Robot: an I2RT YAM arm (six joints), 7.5 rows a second.
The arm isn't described. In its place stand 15 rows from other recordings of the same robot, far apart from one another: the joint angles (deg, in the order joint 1, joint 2, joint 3, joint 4, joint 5, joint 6), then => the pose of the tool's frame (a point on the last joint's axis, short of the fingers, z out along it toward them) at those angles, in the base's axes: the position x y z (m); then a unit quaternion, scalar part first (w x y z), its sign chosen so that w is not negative.
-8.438 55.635 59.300 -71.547 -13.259 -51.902 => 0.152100 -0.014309 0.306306 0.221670 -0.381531 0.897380 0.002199
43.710 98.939 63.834 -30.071 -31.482 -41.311 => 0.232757 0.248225 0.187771 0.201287 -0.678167 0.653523 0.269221
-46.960 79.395 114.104 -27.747 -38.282 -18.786 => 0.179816 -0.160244 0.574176 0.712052 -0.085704 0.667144 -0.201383
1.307 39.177 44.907 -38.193 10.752 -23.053 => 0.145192 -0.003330 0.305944 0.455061 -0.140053 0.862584 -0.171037
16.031 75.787 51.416 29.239 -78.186 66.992 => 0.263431 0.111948 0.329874 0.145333 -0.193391 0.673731 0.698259
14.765 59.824 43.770 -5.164 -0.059 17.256 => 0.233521 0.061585 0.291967 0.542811 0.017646 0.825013 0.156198
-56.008 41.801 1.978 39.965 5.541 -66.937 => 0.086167 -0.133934 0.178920 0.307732 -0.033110 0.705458 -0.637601
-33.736 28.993 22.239 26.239 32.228 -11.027 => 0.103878 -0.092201 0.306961 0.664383 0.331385 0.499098 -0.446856
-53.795 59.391 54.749 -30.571 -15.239 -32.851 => 0.139360 -0.174535 0.318216 0.412538 0.099959 0.876458 -0.227246
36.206 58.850 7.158 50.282 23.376 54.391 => 0.160876 0.100265 0.181757 0.584108 0.250461 0.669748 0.384090
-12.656 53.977 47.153 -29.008 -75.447 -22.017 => 0.185497 -0.006338 0.308927 0.506095 -0.335110 0.679155 0.412697
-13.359 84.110 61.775 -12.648 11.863 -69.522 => 0.320842 -0.083714 0.276100 0.283730 -0.373161 0.800809 -0.372764
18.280 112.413 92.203 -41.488 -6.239 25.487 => 0.400596 0.136404 0.232914 0.206858 0.047576 0.967140 0.139952
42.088 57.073 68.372 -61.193 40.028 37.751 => 0.141673 0.097105 0.364484 0.453407 0.083872 0.886454 -0.039827
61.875 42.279 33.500 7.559 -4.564 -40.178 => 0.084908 0.164861 0.310678 0.681136 -0.572631 0.427441 0.159503
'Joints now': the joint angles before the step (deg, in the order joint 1, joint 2, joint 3, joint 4, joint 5, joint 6). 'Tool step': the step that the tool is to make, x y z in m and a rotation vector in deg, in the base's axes. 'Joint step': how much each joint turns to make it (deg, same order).
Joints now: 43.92, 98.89, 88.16, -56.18, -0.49, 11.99
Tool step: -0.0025, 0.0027, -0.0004, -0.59, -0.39, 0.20
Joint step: 0.68, 0.07, 0.01, -0.08, 0.83, 0.17
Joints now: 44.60, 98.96, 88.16, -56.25, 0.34, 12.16
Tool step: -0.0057, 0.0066, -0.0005, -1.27, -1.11, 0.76
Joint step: 1.59, 0.20, 0.13, -0.06, 1.87, 0.11
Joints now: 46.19, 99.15, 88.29, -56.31, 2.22, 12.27
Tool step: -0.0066, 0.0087, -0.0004, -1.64, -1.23, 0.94
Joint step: 1.95, 0.56, 0.61, -0.43, 2.25, 0.15
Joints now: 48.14, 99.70, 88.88, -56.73, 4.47, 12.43
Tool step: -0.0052, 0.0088, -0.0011, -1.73, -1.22, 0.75
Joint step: 1.77, 0.90, 0.88, -0.50, 2.29, 0.17
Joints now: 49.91, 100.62, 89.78, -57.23, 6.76, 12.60
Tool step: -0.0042, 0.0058, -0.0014, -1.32, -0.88, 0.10
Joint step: 1.28, 0.59, 0.44, -0.38, 1.84, 0.54
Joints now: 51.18, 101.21, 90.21, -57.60, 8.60, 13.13
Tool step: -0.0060, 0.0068, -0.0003, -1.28, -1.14, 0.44
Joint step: 1.60, 0.50, 0.55, -0.44, 1.99, 0.47
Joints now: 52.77, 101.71, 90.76, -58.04, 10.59, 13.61
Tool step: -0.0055, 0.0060, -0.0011, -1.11, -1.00, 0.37
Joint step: 1.42, 0.47, 0.34, -0.26, 1.74, 0.47
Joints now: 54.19, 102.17, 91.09, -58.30, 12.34, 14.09
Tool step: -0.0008, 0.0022, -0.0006, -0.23, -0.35, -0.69
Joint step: 0.37, 0.36, 0.31, -0.12, 0.77, 0.87
